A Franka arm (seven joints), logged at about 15 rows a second.
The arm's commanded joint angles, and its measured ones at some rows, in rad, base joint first. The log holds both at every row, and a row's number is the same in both.
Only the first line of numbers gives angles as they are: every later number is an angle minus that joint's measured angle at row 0.
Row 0, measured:
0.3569 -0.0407 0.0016 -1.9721 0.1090 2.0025 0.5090
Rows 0 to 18, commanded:
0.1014 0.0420 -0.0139 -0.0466 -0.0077 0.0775 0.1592
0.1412 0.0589 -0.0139 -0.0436 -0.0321 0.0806 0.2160
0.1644 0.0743 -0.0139 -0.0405 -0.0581 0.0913 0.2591
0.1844 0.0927 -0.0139 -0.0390 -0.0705 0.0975 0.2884
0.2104 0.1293 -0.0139 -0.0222 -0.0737 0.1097 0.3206
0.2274 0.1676 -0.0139 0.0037 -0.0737 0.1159 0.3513
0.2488 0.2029 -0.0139 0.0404 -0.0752 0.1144 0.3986
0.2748 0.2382 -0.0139 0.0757 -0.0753 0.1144 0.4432
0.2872 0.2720 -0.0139 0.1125 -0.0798 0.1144 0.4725
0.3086 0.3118 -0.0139 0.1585 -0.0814 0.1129 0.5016
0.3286 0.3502 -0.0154 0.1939 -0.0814 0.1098 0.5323
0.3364 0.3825 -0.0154 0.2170 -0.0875 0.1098 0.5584
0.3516 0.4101 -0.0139 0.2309 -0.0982 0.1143 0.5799
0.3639 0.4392 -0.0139 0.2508 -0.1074 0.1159 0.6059
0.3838 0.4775 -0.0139 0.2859 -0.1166 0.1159 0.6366
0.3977 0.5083 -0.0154 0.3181 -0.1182 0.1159 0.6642
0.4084 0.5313 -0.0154 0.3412 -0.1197 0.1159 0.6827
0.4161 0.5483 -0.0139 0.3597 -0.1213 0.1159 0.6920
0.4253 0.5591 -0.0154 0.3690 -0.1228 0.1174 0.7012
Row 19, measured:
0.4014 0.5184 -0.0034 0.3077 -0.1052 0.1303 0.6615
